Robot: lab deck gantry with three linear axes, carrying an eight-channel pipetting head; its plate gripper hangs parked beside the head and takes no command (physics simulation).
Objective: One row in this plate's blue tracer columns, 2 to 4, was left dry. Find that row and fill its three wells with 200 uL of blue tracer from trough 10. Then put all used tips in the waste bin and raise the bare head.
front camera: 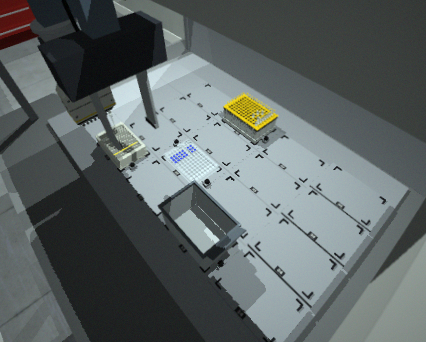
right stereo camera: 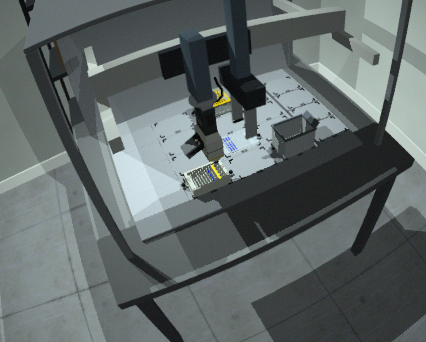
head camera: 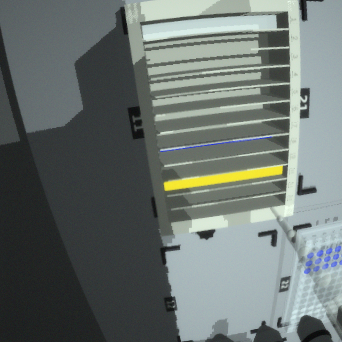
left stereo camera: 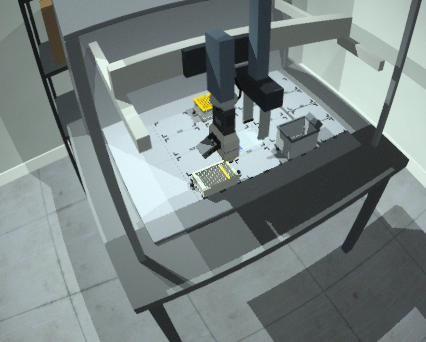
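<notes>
There's a yellow strip (head camera: 182,183) in the scene.
</notes>
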